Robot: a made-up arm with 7 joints.
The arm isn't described. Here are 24 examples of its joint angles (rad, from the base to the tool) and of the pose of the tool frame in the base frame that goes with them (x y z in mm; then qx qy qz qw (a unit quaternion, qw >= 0)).
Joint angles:
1: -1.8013 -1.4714 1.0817 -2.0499 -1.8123 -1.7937 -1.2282
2: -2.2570 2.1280 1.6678 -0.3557 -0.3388 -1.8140 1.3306
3: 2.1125 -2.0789 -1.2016 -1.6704 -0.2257 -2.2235 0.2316
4: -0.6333 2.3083 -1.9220 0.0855 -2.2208 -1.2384 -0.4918
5: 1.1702 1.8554 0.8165 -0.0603 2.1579 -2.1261 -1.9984
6: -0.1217 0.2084 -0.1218 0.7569 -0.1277 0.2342 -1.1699
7: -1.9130 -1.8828 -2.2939 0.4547 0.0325 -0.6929 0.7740
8: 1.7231 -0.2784 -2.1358 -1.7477 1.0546 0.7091 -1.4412
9: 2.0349 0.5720 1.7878 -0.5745 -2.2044 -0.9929 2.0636
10: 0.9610 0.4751 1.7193 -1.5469 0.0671 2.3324 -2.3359
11: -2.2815 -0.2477 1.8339 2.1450 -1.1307 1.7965 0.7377
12: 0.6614 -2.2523 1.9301 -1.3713 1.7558 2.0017 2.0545
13: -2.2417 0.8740 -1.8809 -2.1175 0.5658 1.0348 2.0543
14: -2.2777 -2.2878 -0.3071 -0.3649 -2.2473 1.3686 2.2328
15: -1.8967 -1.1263 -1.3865 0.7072 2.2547 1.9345 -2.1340
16: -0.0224 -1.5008 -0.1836 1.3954 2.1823 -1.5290 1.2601
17: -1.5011 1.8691 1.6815 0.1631 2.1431 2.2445 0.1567
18: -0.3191 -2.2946 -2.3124 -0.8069 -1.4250 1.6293 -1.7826
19: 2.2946 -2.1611 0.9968 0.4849 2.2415 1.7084 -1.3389
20: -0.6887 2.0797 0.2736 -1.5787 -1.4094 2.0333 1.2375
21: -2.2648 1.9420 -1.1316 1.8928 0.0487 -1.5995 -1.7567
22: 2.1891 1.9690 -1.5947 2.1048 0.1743 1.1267 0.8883
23: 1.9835 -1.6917 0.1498 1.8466 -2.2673 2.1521 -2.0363
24: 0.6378 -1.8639 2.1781 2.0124 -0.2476 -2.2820 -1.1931
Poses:
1: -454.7 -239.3 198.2 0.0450 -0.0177 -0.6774 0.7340
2: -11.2 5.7 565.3 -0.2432 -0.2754 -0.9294 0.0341
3: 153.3 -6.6 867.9 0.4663 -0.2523 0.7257 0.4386
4: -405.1 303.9 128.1 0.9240 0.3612 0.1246 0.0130
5: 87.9 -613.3 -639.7 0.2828 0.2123 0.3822 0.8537
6: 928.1 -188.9 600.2 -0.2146 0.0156 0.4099 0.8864
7: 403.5 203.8 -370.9 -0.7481 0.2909 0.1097 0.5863
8: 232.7 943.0 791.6 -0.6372 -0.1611 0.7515 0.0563
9: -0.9 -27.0 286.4 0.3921 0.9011 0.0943 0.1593
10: -270.5 528.1 -493.2 0.8098 -0.3150 0.0315 0.4940
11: -30.5 -477.2 9.5 -0.7839 0.5875 -0.0463 0.1956
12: 668.7 -102.3 -24.6 -0.5782 -0.4143 -0.6474 0.2738
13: -215.3 135.9 -353.7 -0.5567 0.3624 -0.0099 0.7474
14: 216.9 146.7 252.1 -0.3683 0.3864 -0.8413 0.0848
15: 182.0 695.8 785.3 -0.8505 0.0029 0.2610 0.4567
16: -59.0 333.1 -75.9 0.1719 0.2073 0.7120 0.6484
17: 328.0 409.8 -197.3 0.0290 0.4436 0.2936 0.8463
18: -56.9 -277.4 517.3 -0.7283 -0.1601 0.2203 0.6288
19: 239.5 523.4 -461.3 0.9543 -0.0398 -0.1728 0.2404
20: -17.5 147.0 489.9 -0.7319 -0.4520 -0.4913 0.1365
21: -278.1 -14.6 -897.1 0.6234 0.4008 0.5792 0.3396
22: -188.8 354.8 548.3 -0.1037 -0.7581 -0.2795 0.5800
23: 751.5 110.5 -229.7 -0.2622 0.4439 0.8418 0.1601
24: 405.2 798.1 489.4 -0.9481 0.0141 0.2932 0.1224
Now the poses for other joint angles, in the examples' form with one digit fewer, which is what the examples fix.
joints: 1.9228 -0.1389 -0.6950 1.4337 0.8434 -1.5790 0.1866
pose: 886 -285 145 0.668 -0.455 -0.055 0.586
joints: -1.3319 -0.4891 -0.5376 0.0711 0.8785 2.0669 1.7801
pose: 763 191 316 -0.355 -0.923 -0.148 0.035
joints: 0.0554 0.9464 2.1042 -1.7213 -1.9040 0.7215 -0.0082
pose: -34 -545 -93 -0.004 0.260 -0.197 0.945
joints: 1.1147 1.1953 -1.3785 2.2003 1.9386 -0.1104 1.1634
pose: 257 -46 426 -0.692 0.143 -0.473 0.527
